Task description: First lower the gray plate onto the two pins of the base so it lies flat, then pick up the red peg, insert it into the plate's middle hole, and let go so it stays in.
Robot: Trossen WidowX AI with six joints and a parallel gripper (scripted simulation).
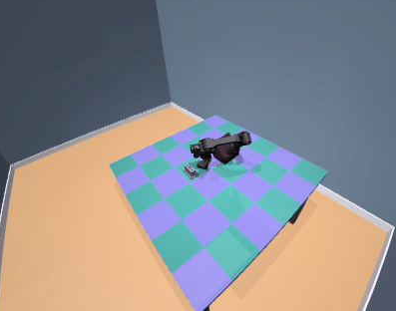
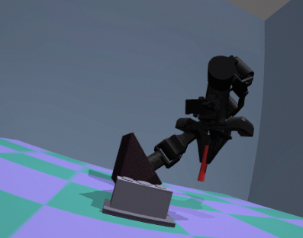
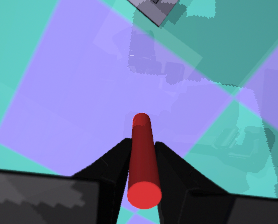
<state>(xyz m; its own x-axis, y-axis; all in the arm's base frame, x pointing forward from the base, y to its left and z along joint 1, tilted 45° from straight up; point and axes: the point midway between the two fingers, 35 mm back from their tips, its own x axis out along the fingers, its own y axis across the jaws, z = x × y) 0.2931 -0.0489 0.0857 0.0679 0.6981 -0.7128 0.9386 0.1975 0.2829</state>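
My gripper tip is now 14 cm to the left of the gray plate, 8 cm above it and 4 cm short of it. Also, from my gripper tip: red peg (right at my gripper tip); base (14 cm to the right, 11 cm below, 4 cm ahead).
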